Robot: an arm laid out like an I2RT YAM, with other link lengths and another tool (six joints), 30 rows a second.
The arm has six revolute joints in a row. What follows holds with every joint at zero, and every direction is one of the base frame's.
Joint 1 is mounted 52.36 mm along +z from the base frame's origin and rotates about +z.
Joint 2 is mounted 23.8 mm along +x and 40.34 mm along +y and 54.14 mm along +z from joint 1 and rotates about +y.
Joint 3 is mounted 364.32 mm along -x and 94.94 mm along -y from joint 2 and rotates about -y.
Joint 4 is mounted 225.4 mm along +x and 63.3 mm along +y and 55.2 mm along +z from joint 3 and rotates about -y.
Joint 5 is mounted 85.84 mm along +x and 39.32 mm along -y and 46.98 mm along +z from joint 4 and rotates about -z.
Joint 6 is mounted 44.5 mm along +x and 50.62 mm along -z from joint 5 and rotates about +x.
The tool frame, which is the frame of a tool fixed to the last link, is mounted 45 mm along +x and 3 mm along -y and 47 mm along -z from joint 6; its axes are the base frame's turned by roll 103.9, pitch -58.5 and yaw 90 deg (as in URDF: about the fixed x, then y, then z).
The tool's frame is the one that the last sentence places.
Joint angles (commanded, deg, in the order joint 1, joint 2, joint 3, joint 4, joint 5, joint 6), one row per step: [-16.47 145.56 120.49 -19.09 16.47 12.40]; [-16.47 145.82 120.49 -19.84 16.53 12.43]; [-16.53 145.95 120.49 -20.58 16.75 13.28]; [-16.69 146.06 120.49 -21.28 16.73 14.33]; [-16.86 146.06 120.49 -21.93 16.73 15.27]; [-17.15 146.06 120.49 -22.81 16.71 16.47]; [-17.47 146.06 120.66 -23.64 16.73 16.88]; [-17.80 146.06 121.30 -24.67 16.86 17.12]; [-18.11 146.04 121.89 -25.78 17.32 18.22]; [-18.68 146.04 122.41 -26.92 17.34 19.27]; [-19.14 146.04 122.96 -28.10 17.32 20.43]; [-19.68 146.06 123.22 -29.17 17.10 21.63]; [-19.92 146.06 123.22 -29.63 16.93 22.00]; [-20.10 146.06 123.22 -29.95 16.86 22.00]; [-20.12 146.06 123.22 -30.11 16.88 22.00]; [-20.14 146.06 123.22 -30.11 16.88 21.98]
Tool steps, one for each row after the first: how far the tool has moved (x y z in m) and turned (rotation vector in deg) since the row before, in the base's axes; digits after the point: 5 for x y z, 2 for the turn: [-0.00200 0.00052 -0.00394 0.26 0.97 -0.06]; [-0.00196 0.00022 -0.00251 0.57 0.48 -0.80]; [-0.00201 -0.00037 -0.00228 0.82 0.28 -0.87]; [-0.00198 -0.00061 -0.00099 0.70 0.19 -0.83]; [-0.00295 -0.00145 -0.00130 0.91 0.28 -1.13]; [-0.00277 -0.00253 -0.00024 0.39 0.44 -0.63]; [-0.00190 -0.00322 0.00203 0.15 0.29 -0.59]; [-0.00201 -0.00280 0.00191 0.37 0.07 -1.41]; [-0.00320 -0.00472 0.00123 0.69 0.09 -1.35]; [-0.00270 -0.00344 0.00135 0.77 0.04 -1.31]; [-0.00360 -0.00367 -0.00025 0.99 0.15 -1.30]; [-0.00200 -0.00148 -0.00059 0.45 0.21 -0.42]; [-0.00164 -0.00137 -0.00039 0.16 0.28 -0.14]; [-0.00055 -0.00007 -0.00019 0.04 0.16 -0.03]; [-0.00010 -0.00021 0.00000 -0.01 0.01 0.00]
